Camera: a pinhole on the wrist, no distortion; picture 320 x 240 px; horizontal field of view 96.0 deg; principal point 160.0 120.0 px. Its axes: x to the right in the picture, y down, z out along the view. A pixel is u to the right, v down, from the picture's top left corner.
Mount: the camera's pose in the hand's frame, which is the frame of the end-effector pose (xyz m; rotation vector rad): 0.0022 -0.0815 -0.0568 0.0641 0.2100 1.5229
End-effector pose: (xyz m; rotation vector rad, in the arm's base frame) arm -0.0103 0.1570 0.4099 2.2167 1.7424 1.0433
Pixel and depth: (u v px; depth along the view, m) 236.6 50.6 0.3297
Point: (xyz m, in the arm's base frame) 0.2325 0.3868 0.3962
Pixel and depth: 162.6 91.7 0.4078
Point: 0.1630 0.4068 0.2083
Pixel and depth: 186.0 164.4 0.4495
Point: 0.2570 0.2157 0.1102
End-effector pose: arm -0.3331 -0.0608 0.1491 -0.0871 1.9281 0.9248
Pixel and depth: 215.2 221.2 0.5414
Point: 0.1108 0.3219 0.3386
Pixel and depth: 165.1 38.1 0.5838
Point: -0.2205 0.3430 -0.3199
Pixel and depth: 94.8 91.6 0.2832
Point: -0.1462 -0.0201 -0.0933
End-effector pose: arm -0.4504 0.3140 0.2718 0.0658 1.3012 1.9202
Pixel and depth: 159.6 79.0 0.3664
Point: -0.4057 0.6456 0.2986
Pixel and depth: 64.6 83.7 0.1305
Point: -0.3632 0.4286 0.1601
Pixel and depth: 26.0 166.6 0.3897
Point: -0.0020 0.6240 0.1543
